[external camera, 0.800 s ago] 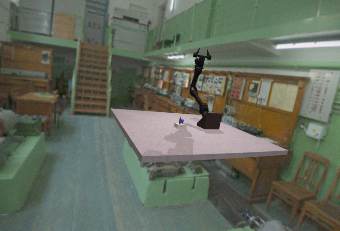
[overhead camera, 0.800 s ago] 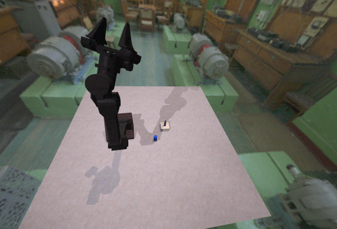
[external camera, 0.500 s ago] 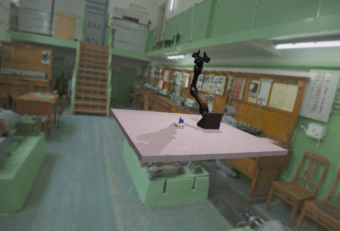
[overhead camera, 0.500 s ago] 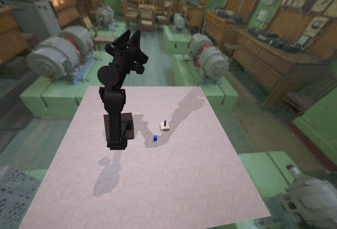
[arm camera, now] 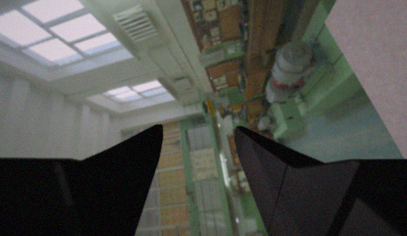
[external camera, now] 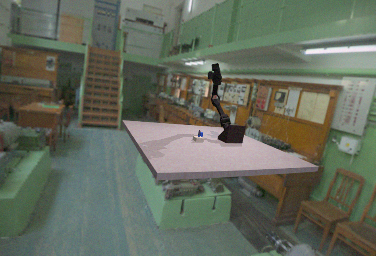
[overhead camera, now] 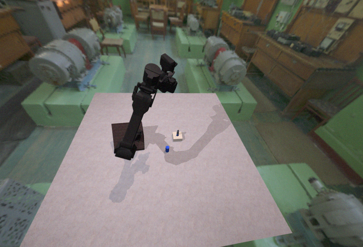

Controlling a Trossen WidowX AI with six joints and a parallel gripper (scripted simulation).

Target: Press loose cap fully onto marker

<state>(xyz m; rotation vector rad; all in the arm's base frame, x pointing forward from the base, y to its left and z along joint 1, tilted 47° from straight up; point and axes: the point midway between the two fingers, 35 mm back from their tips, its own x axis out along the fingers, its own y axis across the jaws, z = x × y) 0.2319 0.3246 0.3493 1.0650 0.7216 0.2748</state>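
Now: gripper tip 56 cm above the blue cap, 9 cm to the left of it and 4 cm past it.
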